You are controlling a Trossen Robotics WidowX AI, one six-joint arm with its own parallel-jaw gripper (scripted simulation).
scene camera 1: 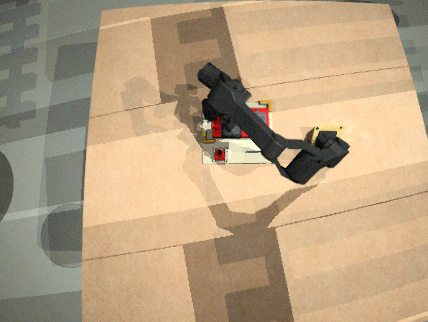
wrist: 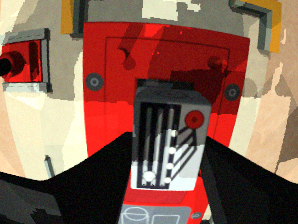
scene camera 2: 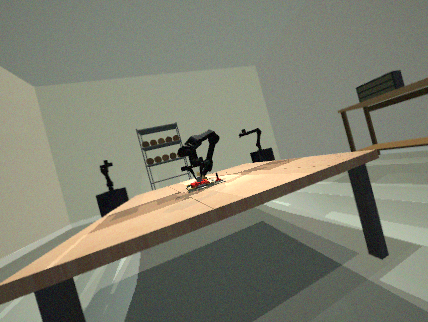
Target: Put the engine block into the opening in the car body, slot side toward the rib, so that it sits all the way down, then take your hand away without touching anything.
Labels:
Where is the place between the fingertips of my gripper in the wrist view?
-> At 166, 142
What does my gripper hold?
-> An engine block.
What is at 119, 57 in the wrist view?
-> A car body.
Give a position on an engine block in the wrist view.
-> At 170, 126

